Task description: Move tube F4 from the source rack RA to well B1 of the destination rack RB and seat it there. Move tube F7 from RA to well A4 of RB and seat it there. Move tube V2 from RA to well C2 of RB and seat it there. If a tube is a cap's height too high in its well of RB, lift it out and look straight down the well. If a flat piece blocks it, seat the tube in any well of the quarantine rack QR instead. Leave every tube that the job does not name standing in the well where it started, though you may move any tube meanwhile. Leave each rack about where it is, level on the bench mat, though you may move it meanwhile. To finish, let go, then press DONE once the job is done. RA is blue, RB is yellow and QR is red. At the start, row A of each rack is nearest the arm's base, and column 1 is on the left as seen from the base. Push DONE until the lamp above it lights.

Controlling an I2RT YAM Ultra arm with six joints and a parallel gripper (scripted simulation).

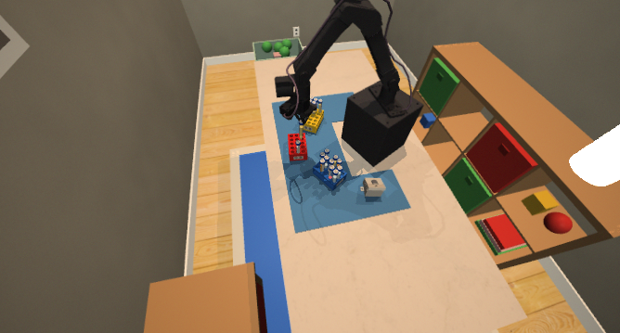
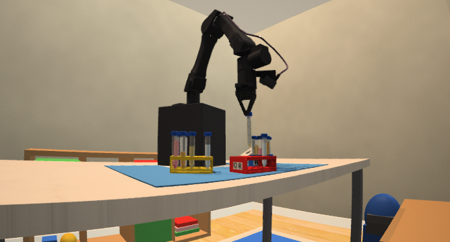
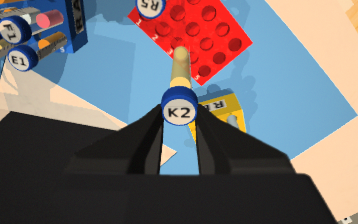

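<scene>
Now: the tube 60 mm below my hand and 10 mm ahead of it. Round my hand: red rack (170 mm below, 30 mm ahead); tube R8 (130 mm to the right, 130 mm below, 50 mm behind); rack RB (170 mm below, 150 mm to the right, 100 mm behind).
</scene>
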